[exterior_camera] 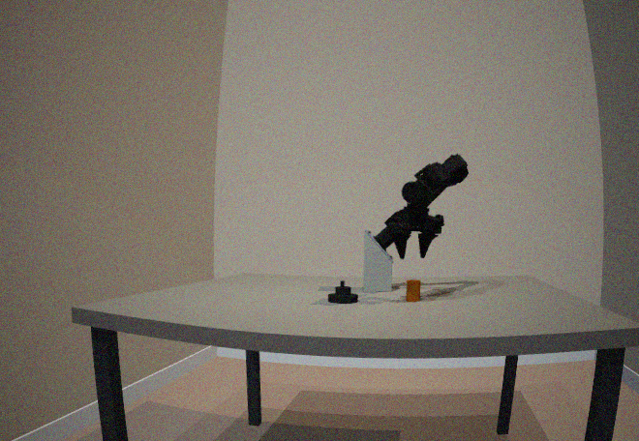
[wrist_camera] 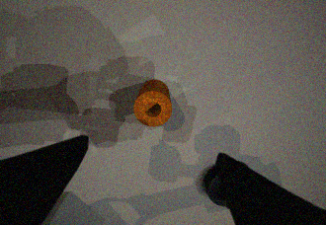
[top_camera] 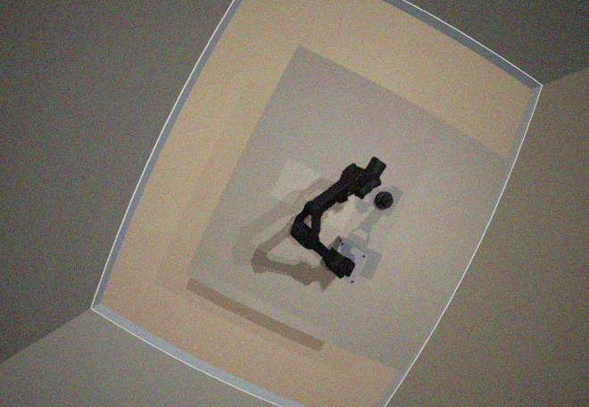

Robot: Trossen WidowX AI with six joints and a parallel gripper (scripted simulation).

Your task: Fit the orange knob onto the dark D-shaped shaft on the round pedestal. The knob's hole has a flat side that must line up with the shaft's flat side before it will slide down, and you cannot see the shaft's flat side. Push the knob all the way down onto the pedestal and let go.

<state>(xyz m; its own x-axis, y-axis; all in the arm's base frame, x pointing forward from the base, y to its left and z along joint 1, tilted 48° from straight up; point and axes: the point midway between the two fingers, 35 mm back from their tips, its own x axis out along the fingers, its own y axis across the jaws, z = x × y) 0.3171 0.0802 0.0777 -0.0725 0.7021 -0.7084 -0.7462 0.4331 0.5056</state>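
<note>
The orange knob lies 9 cm below my gripper tip and 1 cm to the left of it. Round my gripper tip: dark round pedestal (20 cm to the right, 9 cm below, 2 cm ahead).
</note>
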